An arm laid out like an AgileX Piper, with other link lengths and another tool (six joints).
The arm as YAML. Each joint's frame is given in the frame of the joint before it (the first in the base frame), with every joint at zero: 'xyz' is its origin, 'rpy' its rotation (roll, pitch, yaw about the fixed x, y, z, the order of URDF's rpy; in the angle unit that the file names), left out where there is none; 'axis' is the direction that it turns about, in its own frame. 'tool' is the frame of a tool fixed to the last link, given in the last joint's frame.
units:
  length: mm
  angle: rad
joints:
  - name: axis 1
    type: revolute
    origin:
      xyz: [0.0, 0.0, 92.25]
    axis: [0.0, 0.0, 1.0]
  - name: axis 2
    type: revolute
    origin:
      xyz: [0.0, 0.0, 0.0]
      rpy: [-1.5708, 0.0, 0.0]
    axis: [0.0, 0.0, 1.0]
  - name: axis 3
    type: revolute
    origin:
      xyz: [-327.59, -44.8, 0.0]
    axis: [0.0, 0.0, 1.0]
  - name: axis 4
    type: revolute
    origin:
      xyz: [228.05, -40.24, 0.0]
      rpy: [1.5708, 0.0, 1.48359]
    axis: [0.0, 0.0, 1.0]
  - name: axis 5
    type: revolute
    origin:
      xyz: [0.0, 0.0, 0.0]
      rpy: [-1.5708, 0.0, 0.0]
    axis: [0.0, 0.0, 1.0]
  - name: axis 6
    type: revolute
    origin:
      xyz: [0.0, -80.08, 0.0]
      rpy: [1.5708, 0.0, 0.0]
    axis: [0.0, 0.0, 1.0]
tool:
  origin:
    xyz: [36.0, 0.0, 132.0]
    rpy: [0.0, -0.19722, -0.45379]
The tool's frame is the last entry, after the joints.
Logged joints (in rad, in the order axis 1, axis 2, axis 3, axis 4, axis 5, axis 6), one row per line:
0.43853, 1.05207, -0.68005, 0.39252, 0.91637, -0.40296
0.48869, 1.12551, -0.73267, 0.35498, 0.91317, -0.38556
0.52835, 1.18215, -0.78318, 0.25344, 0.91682, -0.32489
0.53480, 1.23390, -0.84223, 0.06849, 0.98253, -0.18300
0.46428, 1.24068, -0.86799, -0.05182, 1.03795, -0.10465
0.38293, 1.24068, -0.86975, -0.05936, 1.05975, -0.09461
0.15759, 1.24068, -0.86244, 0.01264, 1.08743, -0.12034
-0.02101, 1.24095, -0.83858, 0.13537, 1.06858, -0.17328
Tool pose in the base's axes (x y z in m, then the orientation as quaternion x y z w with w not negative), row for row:
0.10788, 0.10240, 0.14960, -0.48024, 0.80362, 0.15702, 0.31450
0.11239, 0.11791, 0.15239, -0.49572, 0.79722, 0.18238, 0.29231
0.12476, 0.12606, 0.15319, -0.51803, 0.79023, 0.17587, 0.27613
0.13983, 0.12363, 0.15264, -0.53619, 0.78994, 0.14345, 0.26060
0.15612, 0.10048, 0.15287, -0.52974, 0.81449, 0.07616, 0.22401
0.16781, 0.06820, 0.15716, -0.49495, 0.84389, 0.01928, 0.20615
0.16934, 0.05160, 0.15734, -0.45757, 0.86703, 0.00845, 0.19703
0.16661, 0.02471, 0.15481, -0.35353, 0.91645, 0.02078, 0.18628
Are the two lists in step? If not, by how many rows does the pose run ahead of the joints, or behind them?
The pose runs 1 row behind the joints: the pose in row i belongs to the joints in row i - 1.
